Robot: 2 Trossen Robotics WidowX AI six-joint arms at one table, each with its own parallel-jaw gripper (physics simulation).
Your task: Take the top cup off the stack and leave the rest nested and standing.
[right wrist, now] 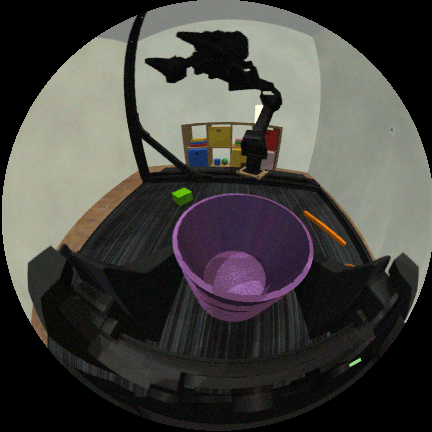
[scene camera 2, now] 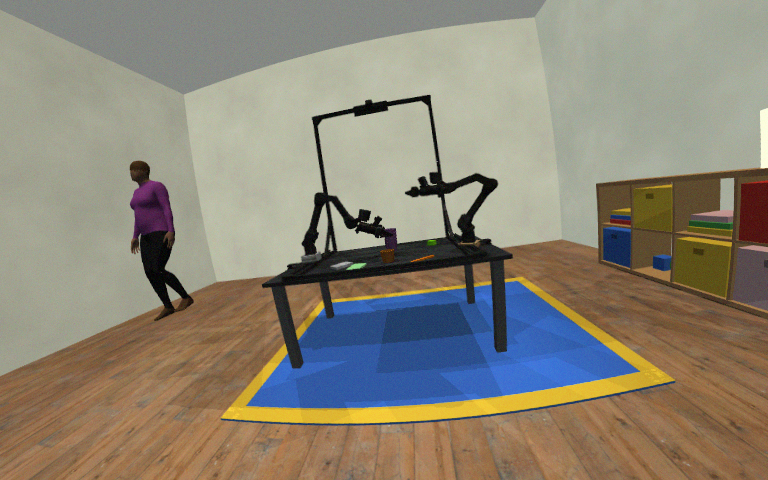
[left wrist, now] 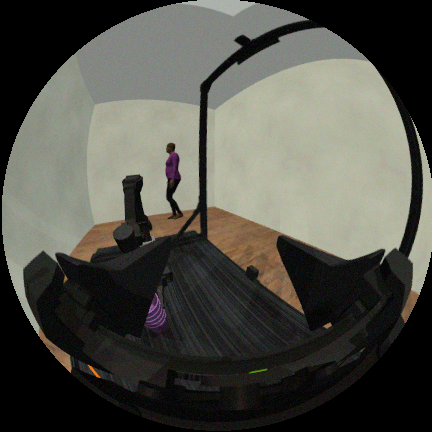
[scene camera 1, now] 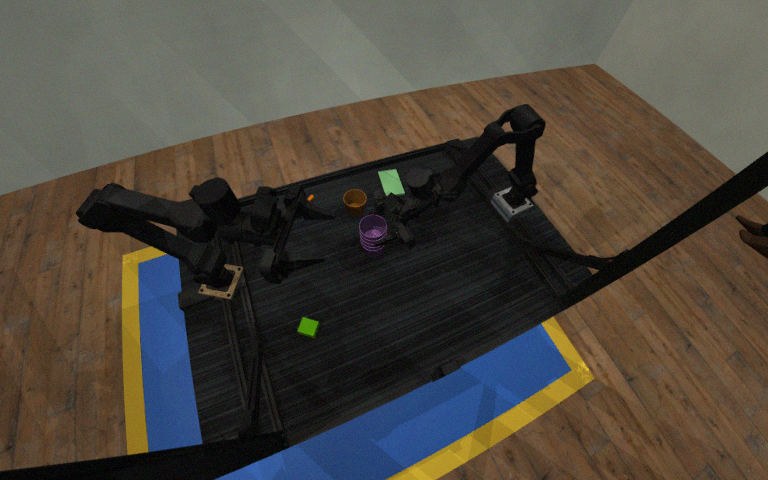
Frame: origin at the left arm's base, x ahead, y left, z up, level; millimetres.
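Seen in the pictures: left gripper, fingertip midpoint: (right wrist: 157, 47) (scene camera 2: 408, 192) (left wrist: 224, 241) (scene camera 1: 329, 237); right gripper, fingertip midpoint: (right wrist: 237, 244) (scene camera 2: 392, 234) (left wrist: 148, 312) (scene camera 1: 368, 234); left arm's base at its link origin: (right wrist: 252, 170) (scene camera 2: 469, 241) (scene camera 1: 220, 279); right arm's base at its link origin: (scene camera 2: 310, 254) (left wrist: 145, 238) (scene camera 1: 514, 199).
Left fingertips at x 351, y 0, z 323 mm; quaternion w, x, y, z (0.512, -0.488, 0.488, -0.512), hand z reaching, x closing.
Offsets run from my left fingertips to a thing's top centre.
A stack of nested purple cups (scene camera 1: 373, 232) (scene camera 2: 391, 238) (left wrist: 157, 316) (right wrist: 235, 276) is upright near the middle of the table, with several rims close together below the top rim. My right gripper (scene camera 1: 381, 227) (right wrist: 237, 244) is shut on the stack, one finger at each side of it. The fingers hide part of the sides, and I cannot tell whether one cup or more is gripped, or whether the base touches the table. My left gripper (scene camera 1: 327, 238) (scene camera 2: 408, 193) (left wrist: 224, 241) is open and empty, raised above the table, apart from the stack.
An orange cup {dx -24, dy +331, dz -292 mm} (scene camera 1: 355, 201) (scene camera 2: 387, 255) stands close to the stack. A green block {dx -70, dy -87, dz -324 mm} (scene camera 1: 308, 326) (right wrist: 182, 195), an orange stick {dx -204, dy +294, dz -342 mm} (scene camera 2: 422, 258) (right wrist: 325, 228) and a pale green flat piece {dx +86, dy +472, dz -342 mm} (scene camera 1: 391, 182) (scene camera 2: 356, 266) lie on the table. A black frame (scene camera 2: 321, 158) rises beyond it.
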